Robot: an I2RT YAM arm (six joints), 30 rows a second.
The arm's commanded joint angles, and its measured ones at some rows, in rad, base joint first. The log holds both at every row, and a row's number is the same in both.
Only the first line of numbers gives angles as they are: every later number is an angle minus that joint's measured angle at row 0.
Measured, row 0:
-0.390 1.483 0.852 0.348 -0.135 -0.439
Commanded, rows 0 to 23:
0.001 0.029 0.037 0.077 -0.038 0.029
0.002 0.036 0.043 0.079 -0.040 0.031
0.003 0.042 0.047 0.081 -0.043 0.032
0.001 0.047 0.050 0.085 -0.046 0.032
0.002 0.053 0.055 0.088 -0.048 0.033
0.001 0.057 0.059 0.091 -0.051 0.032
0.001 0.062 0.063 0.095 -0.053 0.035
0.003 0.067 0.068 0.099 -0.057 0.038
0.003 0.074 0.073 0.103 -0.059 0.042
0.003 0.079 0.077 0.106 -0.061 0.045
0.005 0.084 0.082 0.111 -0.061 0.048
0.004 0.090 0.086 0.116 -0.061 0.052
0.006 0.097 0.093 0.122 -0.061 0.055
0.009 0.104 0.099 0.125 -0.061 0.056
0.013 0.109 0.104 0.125 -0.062 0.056
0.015 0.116 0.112 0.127 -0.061 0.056
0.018 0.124 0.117 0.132 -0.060 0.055
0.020 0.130 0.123 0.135 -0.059 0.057
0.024 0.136 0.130 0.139 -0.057 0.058
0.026 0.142 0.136 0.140 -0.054 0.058
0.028 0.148 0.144 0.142 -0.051 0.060
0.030 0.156 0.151 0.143 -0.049 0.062
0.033 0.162 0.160 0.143 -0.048 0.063
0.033 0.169 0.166 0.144 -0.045 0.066
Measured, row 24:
0.022 0.146 0.130 0.053 -0.032 0.038
